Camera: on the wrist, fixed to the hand. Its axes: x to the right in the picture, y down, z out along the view.
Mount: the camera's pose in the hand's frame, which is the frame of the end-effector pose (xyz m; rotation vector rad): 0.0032 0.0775 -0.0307 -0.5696 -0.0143 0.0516
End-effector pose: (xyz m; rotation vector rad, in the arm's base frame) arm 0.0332 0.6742 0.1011 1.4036 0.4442 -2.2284
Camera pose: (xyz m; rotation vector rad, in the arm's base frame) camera 0.0973 0.6239 0.0833 1.0759 0.9368 -1.8577
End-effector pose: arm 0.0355 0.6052 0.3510 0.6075 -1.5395 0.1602
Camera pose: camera 0.0267 0.6839 0.3772 0.1168 -1.5231 -0.2405
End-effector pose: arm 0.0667 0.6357 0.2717 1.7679 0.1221 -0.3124
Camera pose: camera 0.0936 0.6481 0.3497 1.2022 0.1390 -0.2241
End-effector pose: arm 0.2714 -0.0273 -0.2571 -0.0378 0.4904 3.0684
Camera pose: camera 0.2659 -0.1104 -0.2622 0.0171 0.3924 -3.0945
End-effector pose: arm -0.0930 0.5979 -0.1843 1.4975 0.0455 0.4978
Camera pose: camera -0.1226 0.6273 -0.1120 0.9453 -0.1372 0.4906
